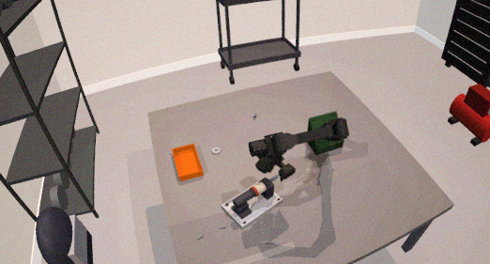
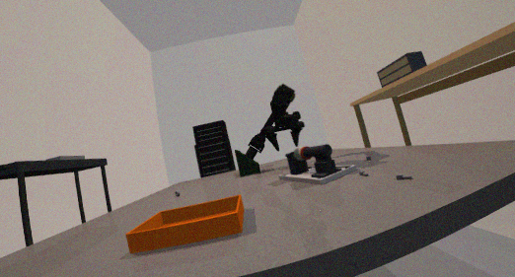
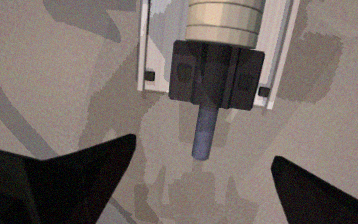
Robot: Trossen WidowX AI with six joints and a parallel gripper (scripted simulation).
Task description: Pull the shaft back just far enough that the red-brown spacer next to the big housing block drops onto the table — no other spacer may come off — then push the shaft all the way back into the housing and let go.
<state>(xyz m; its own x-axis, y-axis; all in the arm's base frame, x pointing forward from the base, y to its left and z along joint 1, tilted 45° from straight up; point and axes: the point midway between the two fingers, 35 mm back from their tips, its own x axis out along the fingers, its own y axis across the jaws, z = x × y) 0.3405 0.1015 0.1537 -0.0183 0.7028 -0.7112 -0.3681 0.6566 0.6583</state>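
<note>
The dark shaft is 8 cm ahead of my gripper tip, 3 cm to the left of it and 3 cm below it. From my gripper tip the other things lie so: cream spacer: 8 cm ahead, 3 cm to the left, 3 cm below; then red-brown spacer: 10 cm ahead, 4 cm to the left, 3 cm below; then orange tray: 35 cm ahead, 29 cm to the right, 10 cm below.
</note>
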